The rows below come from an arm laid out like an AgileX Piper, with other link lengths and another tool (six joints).
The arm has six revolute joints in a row. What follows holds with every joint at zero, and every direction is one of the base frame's. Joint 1 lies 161.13 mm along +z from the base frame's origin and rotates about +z. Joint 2 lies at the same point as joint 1 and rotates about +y. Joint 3 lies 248.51 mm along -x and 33.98 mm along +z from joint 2 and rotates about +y. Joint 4 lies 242.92 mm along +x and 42.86 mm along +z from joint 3 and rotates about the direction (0.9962, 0, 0.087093). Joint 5 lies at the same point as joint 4 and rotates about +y. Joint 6 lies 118.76 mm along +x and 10.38 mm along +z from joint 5 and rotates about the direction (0.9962, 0, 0.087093). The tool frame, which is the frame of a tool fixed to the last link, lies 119.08 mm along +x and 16 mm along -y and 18.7 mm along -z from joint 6; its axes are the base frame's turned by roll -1.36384, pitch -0.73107 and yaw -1.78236 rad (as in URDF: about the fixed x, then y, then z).
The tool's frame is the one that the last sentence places.
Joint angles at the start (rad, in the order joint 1, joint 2, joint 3, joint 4, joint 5, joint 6):
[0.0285, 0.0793, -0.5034, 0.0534, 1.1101, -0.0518]
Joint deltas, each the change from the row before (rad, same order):
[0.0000, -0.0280, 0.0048, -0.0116, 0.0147, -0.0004]
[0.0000, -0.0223, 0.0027, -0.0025, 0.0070, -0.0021]
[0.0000, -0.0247, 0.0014, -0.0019, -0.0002, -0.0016]
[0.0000, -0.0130, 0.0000, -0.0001, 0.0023, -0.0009]
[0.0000, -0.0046, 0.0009, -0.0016, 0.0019, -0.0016]
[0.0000, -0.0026, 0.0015, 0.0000, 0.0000, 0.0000]
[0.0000, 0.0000, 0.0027, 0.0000, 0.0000, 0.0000]
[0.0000, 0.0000, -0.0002, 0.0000, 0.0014, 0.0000]
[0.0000, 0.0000, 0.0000, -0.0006, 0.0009, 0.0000]
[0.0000, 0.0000, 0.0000, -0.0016, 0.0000, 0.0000]
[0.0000, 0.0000, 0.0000, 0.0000, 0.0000, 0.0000]
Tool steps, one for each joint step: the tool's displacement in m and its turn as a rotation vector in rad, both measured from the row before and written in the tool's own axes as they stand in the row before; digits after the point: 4 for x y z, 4 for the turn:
[0.0003, 0.0034, -0.0026, -0.0006, 0.0130, -0.0066]
[0.0003, 0.0007, -0.0020, 0.0077, 0.0104, -0.0032]
[0.0018, -0.0010, -0.0021, 0.0155, 0.0179, -0.0017]
[0.0006, -0.0005, -0.0013, 0.0076, 0.0076, -0.0006]
[0.0001, 0.0005, -0.0004, 0.0005, 0.0023, -0.0024]
[-0.0002, 0.0002, 0.0000, 0.0008, 0.0008, 0.0000]
[-0.0007, 0.0006, 0.0005, -0.0019, -0.0019, -0.0001]
[-0.0002, 0.0002, -0.0001, -0.0008, -0.0009, -0.0001]
[-0.0001, 0.0002, 0.0000, -0.0010, -0.0003, -0.0003]
[0.0003, 0.0003, 0.0000, -0.0010, 0.0010, -0.0008]
[0.0000, 0.0000, 0.0000, 0.0000, 0.0000, 0.0000]

